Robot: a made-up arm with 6 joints. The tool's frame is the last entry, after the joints. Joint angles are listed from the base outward. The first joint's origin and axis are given. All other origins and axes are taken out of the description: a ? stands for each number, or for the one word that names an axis. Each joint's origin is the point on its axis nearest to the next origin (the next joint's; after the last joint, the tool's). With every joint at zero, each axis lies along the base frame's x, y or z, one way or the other. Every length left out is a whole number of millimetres.
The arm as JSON. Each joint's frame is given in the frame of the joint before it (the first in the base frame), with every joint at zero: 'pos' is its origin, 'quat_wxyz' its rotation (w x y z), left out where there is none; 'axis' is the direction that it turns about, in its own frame. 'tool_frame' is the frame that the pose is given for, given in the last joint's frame.
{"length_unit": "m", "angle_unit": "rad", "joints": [
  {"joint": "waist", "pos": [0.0, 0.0, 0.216], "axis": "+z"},
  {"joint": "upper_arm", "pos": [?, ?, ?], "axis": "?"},
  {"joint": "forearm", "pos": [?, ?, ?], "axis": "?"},
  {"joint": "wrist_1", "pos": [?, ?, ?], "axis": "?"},
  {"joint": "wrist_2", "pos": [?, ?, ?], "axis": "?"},
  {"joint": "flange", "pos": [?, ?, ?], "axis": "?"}
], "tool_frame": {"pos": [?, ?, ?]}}
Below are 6 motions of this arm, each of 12 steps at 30 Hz.
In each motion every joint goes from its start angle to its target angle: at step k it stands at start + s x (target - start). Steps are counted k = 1, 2, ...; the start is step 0. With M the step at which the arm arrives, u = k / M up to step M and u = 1 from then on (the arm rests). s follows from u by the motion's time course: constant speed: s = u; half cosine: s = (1 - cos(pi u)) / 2; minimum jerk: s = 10 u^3 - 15 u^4 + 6 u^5.
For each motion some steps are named. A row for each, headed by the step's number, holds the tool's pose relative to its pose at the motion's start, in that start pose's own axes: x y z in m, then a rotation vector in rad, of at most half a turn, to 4 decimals.
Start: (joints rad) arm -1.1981 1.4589 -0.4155 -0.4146 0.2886 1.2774
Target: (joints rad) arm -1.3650 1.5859 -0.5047 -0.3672 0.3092 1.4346
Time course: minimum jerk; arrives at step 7
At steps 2, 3, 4, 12:
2: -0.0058 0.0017 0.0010 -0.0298 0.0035 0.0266
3: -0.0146 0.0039 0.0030 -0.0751 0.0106 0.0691
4: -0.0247 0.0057 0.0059 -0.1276 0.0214 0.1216
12: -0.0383 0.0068 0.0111 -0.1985 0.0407 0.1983

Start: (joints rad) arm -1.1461 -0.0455 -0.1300 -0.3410 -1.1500 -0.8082
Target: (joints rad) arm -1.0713 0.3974 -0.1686 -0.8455 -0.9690 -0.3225
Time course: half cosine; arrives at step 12
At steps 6, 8, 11, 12:
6: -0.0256 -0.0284 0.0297 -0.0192 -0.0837 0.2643
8: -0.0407 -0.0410 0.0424 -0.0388 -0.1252 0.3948
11: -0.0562 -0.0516 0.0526 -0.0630 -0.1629 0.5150
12: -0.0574 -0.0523 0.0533 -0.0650 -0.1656 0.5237

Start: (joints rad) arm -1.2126 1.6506 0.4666 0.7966 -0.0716 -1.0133
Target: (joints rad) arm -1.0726 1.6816 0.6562 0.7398 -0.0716 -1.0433
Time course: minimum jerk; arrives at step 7
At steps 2, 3, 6, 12:
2: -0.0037 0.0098 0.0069 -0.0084 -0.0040 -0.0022
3: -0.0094 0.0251 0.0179 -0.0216 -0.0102 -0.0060
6: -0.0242 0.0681 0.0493 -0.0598 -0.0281 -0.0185
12: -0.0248 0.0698 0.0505 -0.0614 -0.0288 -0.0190

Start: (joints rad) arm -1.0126 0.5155 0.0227 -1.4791 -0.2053 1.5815
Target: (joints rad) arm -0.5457 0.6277 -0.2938 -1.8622 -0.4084 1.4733
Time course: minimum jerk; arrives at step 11
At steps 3, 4, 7, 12:
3: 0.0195 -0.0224 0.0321 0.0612 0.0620 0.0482
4: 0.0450 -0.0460 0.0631 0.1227 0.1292 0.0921
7: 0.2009 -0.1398 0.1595 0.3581 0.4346 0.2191
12: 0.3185 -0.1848 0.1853 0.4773 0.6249 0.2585

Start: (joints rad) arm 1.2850 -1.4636 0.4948 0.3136 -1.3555 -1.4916
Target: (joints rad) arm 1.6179 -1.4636 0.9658 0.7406 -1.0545 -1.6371
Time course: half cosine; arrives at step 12
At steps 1, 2, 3, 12:
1: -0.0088 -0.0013 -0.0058 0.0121 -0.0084 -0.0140
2: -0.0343 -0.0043 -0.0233 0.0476 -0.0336 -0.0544
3: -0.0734 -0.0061 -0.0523 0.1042 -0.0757 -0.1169
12: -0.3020 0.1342 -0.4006 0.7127 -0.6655 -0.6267

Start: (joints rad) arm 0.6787 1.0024 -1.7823 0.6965 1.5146 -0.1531
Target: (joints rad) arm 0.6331 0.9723 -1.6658 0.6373 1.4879 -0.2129
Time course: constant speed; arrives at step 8
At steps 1, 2, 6, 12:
1: 0.0073 -0.0018 -0.0010 0.0078 0.0083 0.0099
2: 0.0146 -0.0036 -0.0020 0.0153 0.0166 0.0200
6: 0.0445 -0.0095 -0.0058 0.0424 0.0503 0.0613
12: 0.0597 -0.0118 -0.0076 0.0541 0.0672 0.0826

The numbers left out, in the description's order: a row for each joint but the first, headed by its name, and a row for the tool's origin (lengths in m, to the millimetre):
upper_arm: xyz 0.203 0.064 0.0, axis -y
forearm: xyz 0.178 0.0 -0.209, axis -x
wrist_1: xyz 0.0 -0.173 0.057, axis -y
wrist_2: xyz -0.046 0.0 0.228, axis -y
flange: xyz -0.326 0.0 0.085, axis +z
tool: xyz -0.059 -0.039 0.0

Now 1 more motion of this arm.
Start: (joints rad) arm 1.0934 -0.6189 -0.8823 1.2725 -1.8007 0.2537
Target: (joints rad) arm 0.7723 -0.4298 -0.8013 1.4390 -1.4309 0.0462
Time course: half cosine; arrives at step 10
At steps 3, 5, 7, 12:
3: -0.0027 -0.0032 -0.0739 -0.0206 -0.1775 -0.0379
5: 0.0163 -0.0075 -0.1791 -0.0381 -0.4333 -0.0993
7: 0.0618 -0.0118 -0.2775 -0.0426 -0.6917 -0.1674
12: 0.1085 -0.0155 -0.3388 -0.0386 -0.8740 -0.2180

